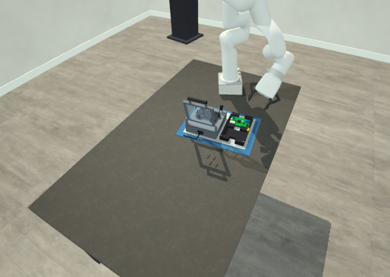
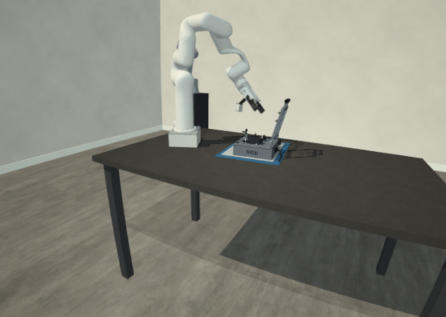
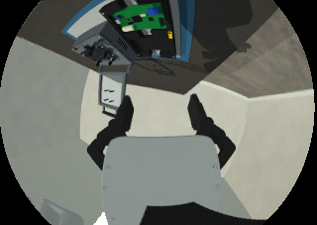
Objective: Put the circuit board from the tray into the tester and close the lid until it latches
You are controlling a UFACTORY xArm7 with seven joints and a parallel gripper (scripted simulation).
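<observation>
The green circuit board lies 80 mm to the right of my hand and 160 mm below it. Round my hand: tester plate (110 mm ahead, 220 mm to the right, 110 mm below); then tester (130 mm ahead, 180 mm to the right, 70 mm below); then latch hook (30 mm ahead, 190 mm to the right, 100 mm below).
</observation>
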